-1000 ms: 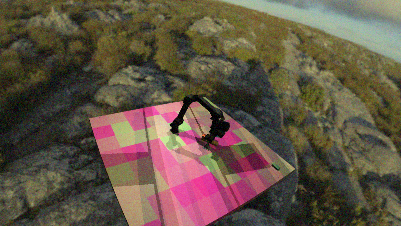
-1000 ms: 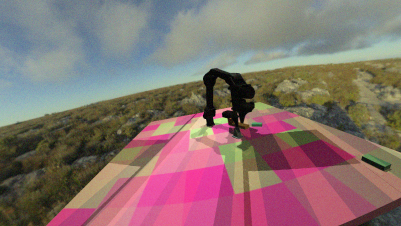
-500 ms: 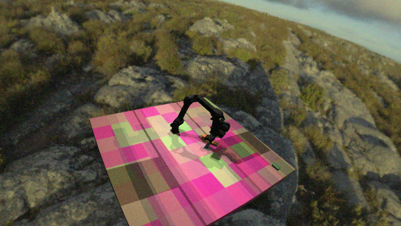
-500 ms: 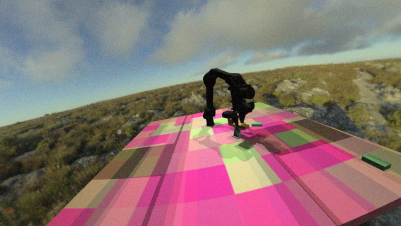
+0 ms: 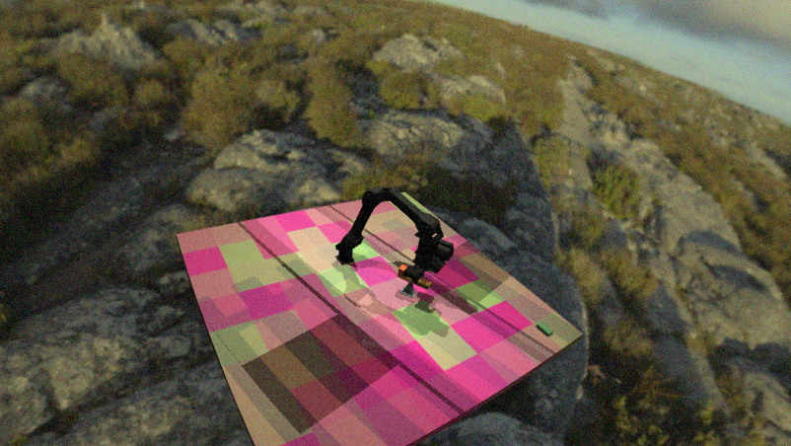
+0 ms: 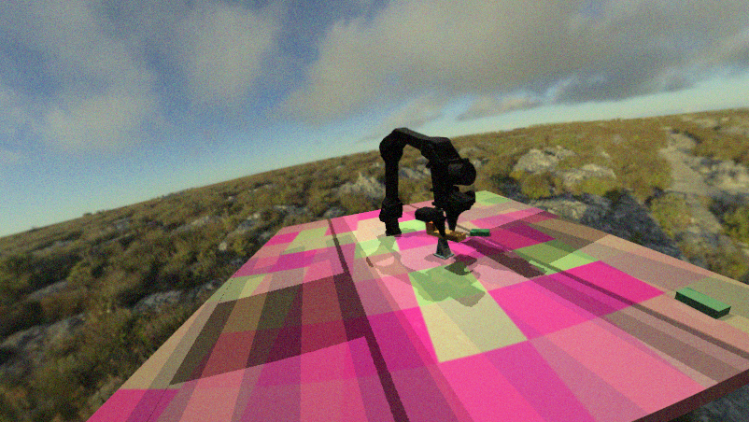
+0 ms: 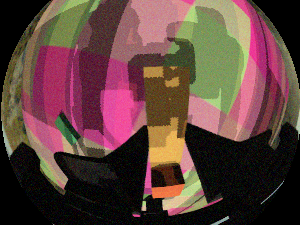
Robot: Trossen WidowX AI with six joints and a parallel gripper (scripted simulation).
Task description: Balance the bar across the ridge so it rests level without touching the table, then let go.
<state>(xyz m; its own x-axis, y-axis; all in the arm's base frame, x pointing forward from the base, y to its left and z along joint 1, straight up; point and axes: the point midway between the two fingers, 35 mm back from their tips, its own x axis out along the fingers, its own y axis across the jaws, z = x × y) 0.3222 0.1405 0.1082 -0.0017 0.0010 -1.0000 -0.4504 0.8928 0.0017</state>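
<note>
My gripper tip is now 30 mm past the bar, 20 mm to the left of it and 10 mm below it. Round my gripper tip: dark ridge 20 mm behind, 10 mm to the right, 40 mm below.
</note>
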